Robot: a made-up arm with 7 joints.
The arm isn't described. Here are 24 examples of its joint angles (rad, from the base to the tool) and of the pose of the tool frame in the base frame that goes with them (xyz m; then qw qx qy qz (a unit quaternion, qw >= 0)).
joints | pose
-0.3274 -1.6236 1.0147 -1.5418 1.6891 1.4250 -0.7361 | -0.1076 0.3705 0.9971 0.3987 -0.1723 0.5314 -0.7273
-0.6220 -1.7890 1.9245 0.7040 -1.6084 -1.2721 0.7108 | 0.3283 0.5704 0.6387 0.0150 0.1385 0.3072 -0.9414
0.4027 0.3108 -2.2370 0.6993 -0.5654 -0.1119 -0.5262 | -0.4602 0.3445 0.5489 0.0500 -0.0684 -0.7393 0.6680
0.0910 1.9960 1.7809 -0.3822 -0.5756 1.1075 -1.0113 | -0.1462 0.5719 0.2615 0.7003 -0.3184 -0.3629 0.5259
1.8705 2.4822 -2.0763 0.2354 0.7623 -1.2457 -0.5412 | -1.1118 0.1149 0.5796 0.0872 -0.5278 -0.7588 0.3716
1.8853 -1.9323 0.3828 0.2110 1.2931 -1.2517 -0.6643 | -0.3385 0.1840 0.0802 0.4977 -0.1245 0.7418 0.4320
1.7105 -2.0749 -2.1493 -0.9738 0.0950 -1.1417 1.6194 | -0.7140 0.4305 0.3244 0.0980 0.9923 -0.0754 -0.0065
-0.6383 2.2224 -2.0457 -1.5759 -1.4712 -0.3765 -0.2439 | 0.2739 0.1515 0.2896 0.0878 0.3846 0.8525 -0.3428
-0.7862 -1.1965 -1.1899 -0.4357 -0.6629 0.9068 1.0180 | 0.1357 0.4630 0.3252 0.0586 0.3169 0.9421 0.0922
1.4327 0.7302 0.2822 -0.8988 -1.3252 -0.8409 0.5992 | -0.9469 0.3987 0.3303 0.5137 0.6845 -0.4984 -0.1387
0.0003 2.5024 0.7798 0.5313 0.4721 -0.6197 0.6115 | 0.1713 0.3364 0.1780 0.5839 0.0511 0.7664 0.2630
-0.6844 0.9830 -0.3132 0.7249 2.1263 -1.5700 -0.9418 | -0.3417 0.7821 0.2082 0.2076 -0.7009 -0.6257 -0.2723
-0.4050 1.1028 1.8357 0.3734 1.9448 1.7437 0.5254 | -0.1088 0.1831 0.1292 0.9599 0.1804 0.0357 0.2115
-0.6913 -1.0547 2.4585 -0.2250 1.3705 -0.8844 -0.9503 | -0.2839 0.6842 0.0563 0.0978 0.1117 -0.5484 -0.8229
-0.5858 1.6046 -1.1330 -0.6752 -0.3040 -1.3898 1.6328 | 0.0274 0.5168 0.1064 0.3020 0.9500 0.0637 -0.0477
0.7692 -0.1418 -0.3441 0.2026 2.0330 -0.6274 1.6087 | -0.3752 0.6606 0.5918 0.6865 0.2247 0.2277 -0.6530
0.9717 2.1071 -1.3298 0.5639 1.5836 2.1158 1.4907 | -0.7975 0.6277 0.2238 0.9221 -0.1939 0.0915 -0.3222
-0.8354 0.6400 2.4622 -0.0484 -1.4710 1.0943 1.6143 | -0.1407 0.5863 0.3823 0.7214 0.4907 -0.0723 -0.4832
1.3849 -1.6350 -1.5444 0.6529 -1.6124 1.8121 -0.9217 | -0.2512 0.2078 0.2634 0.4682 0.6564 -0.5602 0.1900
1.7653 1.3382 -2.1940 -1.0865 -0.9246 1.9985 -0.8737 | -0.7258 0.3303 0.4440 0.2992 -0.9476 0.0331 0.1069
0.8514 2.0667 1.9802 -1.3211 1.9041 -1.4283 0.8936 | -0.4405 0.3913 -0.4873 0.3010 -0.2484 -0.6656 -0.6361
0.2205 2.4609 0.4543 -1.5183 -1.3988 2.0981 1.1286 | -0.2799 0.7646 -0.1015 0.0559 -0.8732 0.0473 0.4819
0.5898 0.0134 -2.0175 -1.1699 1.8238 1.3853 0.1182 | -1.1174 0.5498 0.3280 0.3578 -0.8084 -0.4594 0.0865
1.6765 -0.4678 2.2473 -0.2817 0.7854 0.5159 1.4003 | -0.7219 0.0430 0.5577 0.3130 -0.7967 -0.3594 0.3716
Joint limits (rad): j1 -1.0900..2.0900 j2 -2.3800..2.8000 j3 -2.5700..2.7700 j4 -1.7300..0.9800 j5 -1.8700..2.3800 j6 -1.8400..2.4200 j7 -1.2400..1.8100
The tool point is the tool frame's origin. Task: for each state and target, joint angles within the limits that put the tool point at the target. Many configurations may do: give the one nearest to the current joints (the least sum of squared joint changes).
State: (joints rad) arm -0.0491 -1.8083 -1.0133 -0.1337 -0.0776 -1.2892 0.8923
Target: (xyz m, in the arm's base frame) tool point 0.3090 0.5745 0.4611
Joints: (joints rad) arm -0.3536 -1.7835 -1.3877 -0.1882 0.5087 -1.4277 0.8439
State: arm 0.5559 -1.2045 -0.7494 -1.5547 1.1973 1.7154 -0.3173
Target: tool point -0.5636 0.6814 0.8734
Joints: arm 0.4743 -0.6252 -0.9177 -1.4764 1.4789 1.6966 -0.3777
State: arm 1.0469 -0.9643 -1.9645 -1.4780 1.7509 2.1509 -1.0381
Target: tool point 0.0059 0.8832 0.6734
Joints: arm 0.7524 -1.5942 -1.9509 -1.6667 1.4683 1.9466 -0.8993
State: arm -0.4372 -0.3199 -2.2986 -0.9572 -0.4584 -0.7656 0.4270
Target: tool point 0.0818 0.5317 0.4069
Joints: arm -0.6864 -0.3861 -2.3111 -0.8988 -0.3671 -0.7480 0.3809
